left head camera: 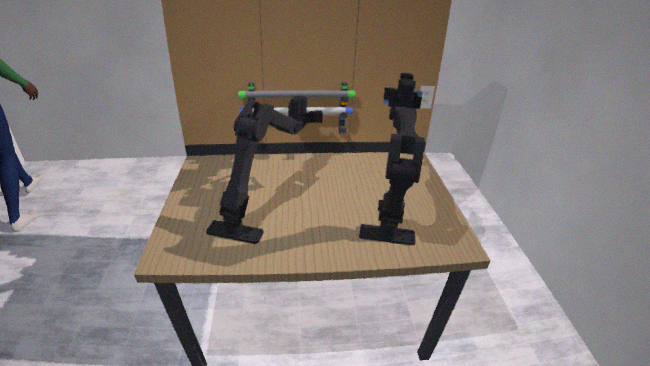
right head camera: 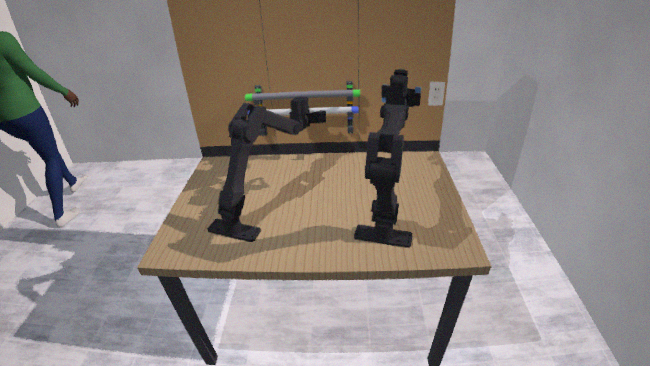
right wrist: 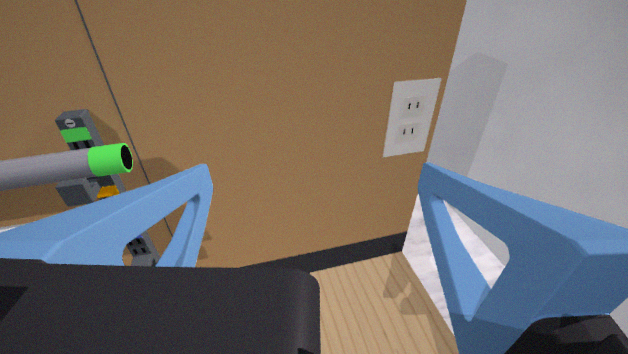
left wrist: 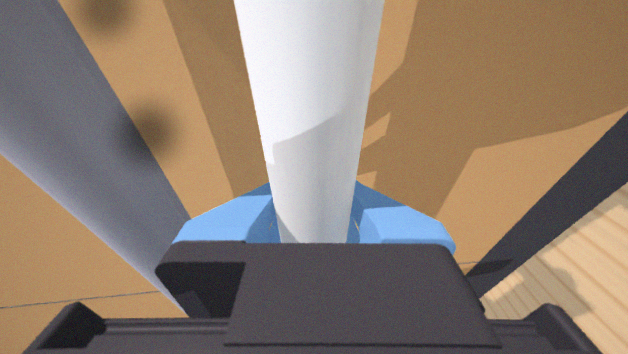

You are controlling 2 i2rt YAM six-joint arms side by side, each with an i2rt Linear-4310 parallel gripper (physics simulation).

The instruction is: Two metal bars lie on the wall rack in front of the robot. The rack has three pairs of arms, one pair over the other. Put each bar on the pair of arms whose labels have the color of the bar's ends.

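Seen in the pictures: right gripper, fingertip midpoint: point(right wrist: 315, 175); left arm's base, link origin: point(left head camera: 234, 232) point(right head camera: 233, 230); right arm's base, link origin: point(left head camera: 387, 235) point(right head camera: 383, 236).
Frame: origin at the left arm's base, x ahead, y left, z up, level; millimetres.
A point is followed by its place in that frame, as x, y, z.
The grey bar with green ends point(left head camera: 295, 94) @[559, -76, 322] point(right head camera: 305, 94) @[567, -98, 325] point(left wrist: 75, 115) @[581, -129, 307] point(right wrist: 45, 167) @[615, -258, 328] lies level on the top pair of rack arms, under the green label point(right wrist: 76, 134) @[648, -277, 346]. The white bar with blue ends point(left head camera: 335, 110) @[600, -248, 250] point(right head camera: 337, 109) @[596, -233, 253] point(left wrist: 315, 75) is level at the middle pair, just below the orange label point(left head camera: 343, 104) @[647, -276, 264]. The blue label point(left head camera: 342, 118) @[648, -275, 194] is lower on the rack point(right head camera: 350, 127) @[600, -290, 169]. My left gripper point(left wrist: 313, 177) @[603, -59, 241] is shut on the white bar near its middle; its fingers are hidden in the head views. My right gripper point(left head camera: 403, 95) @[506, -523, 402] point(right head camera: 400, 95) @[506, -523, 402] point(right wrist: 315, 175) @[506, -523, 402] is open and empty, right of the rack.
The wooden table point(left head camera: 320, 250) @[-11, -316, 0] point(right head camera: 320, 250) @[-5, -342, 0] carries both arm bases. The brown wall panel point(left head camera: 310, 45) @[625, -124, 525] point(right head camera: 310, 45) @[622, -115, 529] stands behind the rack. A white socket plate point(right head camera: 436, 94) @[777, -651, 297] point(right wrist: 412, 117) @[779, -653, 303] is on the panel at the right. A person point(left head camera: 10, 150) point(right head camera: 30, 100) stands at the far left.
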